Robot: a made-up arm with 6 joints.
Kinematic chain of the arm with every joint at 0, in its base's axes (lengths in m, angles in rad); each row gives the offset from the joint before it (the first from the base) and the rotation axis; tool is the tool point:
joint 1: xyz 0 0 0.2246 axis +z
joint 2: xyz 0 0 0 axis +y
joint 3: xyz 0 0 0.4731 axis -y
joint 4: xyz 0 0 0 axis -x
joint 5: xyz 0.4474 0 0 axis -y
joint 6: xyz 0 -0.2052 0 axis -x
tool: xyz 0 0 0
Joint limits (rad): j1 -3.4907..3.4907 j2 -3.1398..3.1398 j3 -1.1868..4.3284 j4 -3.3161..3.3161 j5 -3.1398..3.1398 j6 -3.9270..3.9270
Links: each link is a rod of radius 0.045 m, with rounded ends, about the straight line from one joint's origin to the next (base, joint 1, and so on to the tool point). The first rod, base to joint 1, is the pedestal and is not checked.
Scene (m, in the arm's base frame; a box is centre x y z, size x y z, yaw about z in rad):
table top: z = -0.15
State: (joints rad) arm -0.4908 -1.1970 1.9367 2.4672 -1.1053 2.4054
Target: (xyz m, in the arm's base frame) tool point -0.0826 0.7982 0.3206
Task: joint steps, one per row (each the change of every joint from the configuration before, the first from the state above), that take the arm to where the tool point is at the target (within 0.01 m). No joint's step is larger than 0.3 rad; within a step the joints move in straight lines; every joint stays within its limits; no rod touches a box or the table.
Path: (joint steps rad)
1: -0.2585 0.1028 0.1625 0.0004 0.0000 0.0000
2: -0.2586 0.1028 0.1625 0.0004 0.0000 0.0000
3: -0.2585 0.1028 0.1625 0.0003 0.0000 0.0000

